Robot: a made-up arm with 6 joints.
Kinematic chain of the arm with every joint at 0, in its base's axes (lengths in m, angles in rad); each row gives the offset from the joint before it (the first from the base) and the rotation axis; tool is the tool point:
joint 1: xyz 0 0 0.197 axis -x
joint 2: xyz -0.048 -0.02 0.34 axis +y
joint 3: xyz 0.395 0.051 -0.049 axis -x
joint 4: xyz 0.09 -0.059 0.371 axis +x
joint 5: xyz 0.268 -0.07 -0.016 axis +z
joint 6: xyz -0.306 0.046 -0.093 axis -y
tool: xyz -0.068 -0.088 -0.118
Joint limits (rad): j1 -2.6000..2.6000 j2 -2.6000..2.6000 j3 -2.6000..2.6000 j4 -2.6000..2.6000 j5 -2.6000..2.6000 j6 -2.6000..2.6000
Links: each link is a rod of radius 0.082 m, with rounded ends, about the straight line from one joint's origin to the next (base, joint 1, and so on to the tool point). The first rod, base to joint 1, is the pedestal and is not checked.
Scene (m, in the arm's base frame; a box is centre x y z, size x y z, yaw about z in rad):
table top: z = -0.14
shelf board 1: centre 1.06 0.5 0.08 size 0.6 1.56 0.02 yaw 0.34
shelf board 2: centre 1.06 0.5 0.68 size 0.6 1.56 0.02 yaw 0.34
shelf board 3: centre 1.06 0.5 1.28 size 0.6 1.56 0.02 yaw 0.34
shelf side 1: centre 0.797 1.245 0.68 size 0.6 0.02 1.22 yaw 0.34
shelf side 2: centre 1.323 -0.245 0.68 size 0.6 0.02 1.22 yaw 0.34
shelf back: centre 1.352 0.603 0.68 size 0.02 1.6 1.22 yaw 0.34
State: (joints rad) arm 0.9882 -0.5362 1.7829 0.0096 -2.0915 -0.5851
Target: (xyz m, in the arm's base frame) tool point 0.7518 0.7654 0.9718
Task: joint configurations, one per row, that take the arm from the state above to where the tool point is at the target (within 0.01 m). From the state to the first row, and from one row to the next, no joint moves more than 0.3 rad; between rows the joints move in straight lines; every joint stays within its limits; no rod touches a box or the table.
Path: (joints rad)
1: 1.1214 -0.6496 1.5502 -0.2637 -1.8790 -0.6342
2: 1.2546 -0.7631 1.3175 -0.5370 -1.6665 -0.6833
3: 1.3878 -0.8765 1.0848 -0.8103 -1.4540 -0.7324
4: 1.1401 -1.0062 1.3180 -0.6719 -1.5493 -0.6418
5: 0.8924 -1.1359 1.5512 -0.5335 -1.6446 -0.5512
6: 0.6448 -1.2656 1.7844 -0.3950 -1.7399 -0.4605
7: 0.6350 -1.1700 1.7886 -0.2838 -1.9758 -0.5074
8: 0.6252 -1.0744 1.7928 -0.1726 -2.2117 -0.5544
9: 0.6154 -0.9789 1.7969 -0.0614 -2.4477 -0.6013

